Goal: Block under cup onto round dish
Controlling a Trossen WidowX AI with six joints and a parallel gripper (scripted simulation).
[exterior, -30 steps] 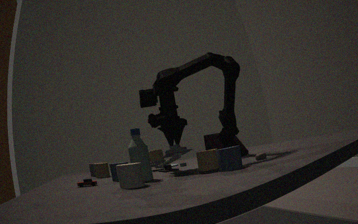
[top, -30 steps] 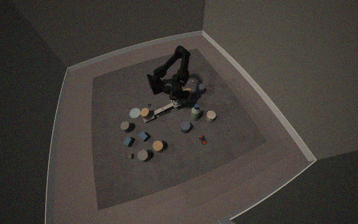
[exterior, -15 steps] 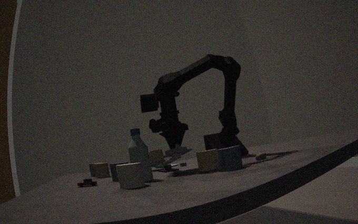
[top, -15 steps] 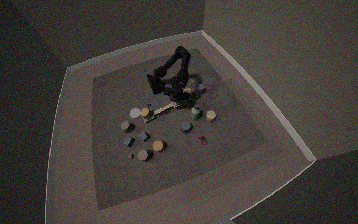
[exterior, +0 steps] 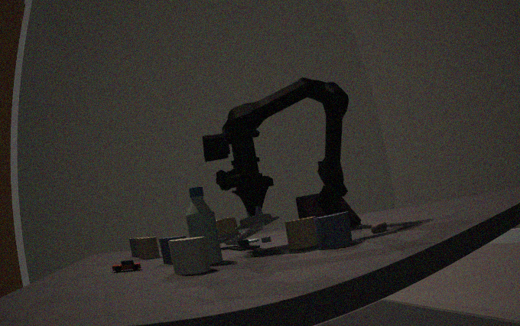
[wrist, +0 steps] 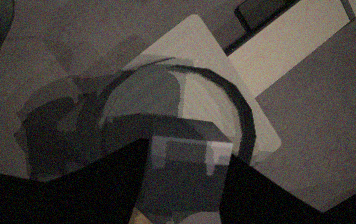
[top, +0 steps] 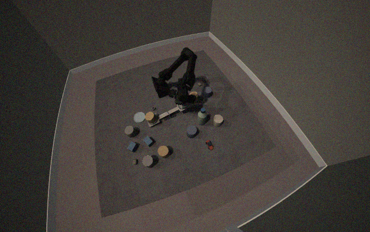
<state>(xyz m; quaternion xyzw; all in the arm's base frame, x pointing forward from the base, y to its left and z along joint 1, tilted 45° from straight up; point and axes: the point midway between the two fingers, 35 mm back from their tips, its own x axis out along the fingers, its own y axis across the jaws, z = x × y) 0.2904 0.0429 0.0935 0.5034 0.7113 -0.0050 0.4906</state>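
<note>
Right now the pale blue round dish is 90 mm behind my gripper tip, 350 mm to the right of it and 90 mm below it. The rest, counted from my gripper tip: red toy car (350 mm ahead, 40 mm to the left, 80 mm below).
</note>
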